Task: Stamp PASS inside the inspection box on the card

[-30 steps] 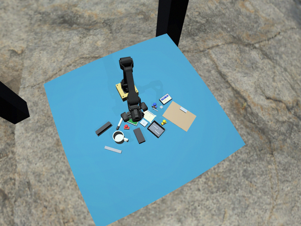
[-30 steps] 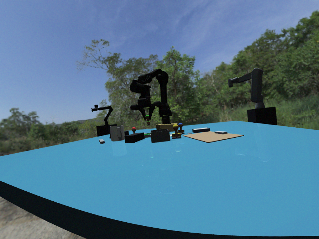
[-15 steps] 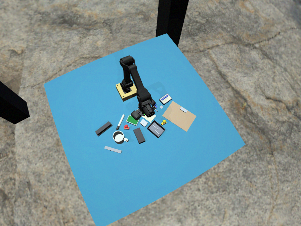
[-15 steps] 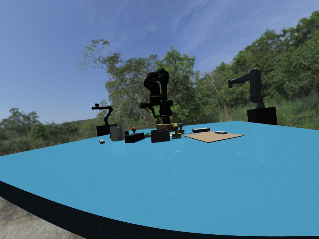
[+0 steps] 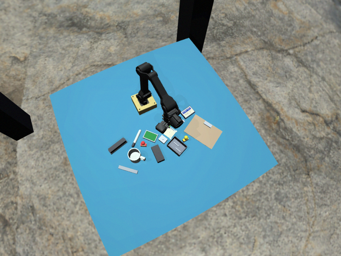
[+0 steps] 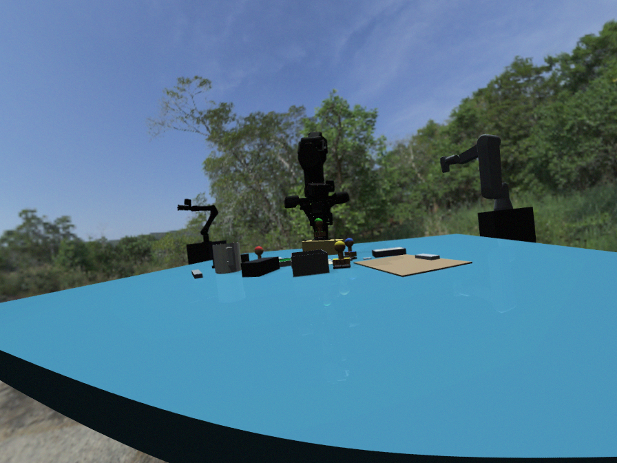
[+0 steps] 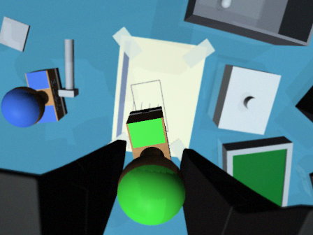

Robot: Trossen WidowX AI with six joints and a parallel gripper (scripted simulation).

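Right now my gripper tip is 100 mm above the cream card. Round my gripper tip: green-knobbed stamp 10 mm below, 10 mm behind; then green ink pad 130 mm to the right, 100 mm below, 20 mm behind; then blue-knobbed stamp 80 mm to the left, 80 mm below, 40 mm behind.
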